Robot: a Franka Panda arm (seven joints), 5 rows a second.
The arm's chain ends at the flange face. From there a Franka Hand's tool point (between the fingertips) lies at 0.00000 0.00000 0.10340 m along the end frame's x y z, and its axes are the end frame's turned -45 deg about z.
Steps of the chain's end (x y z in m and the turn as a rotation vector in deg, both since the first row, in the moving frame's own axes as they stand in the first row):
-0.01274, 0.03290, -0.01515, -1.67, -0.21, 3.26
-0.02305, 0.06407, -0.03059, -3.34, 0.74, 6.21
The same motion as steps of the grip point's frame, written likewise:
-0.03472, 0.01605, -0.01519, -1.03, -1.33, 3.26
-0.06519, 0.03402, -0.03077, -2.88, -1.84, 6.21

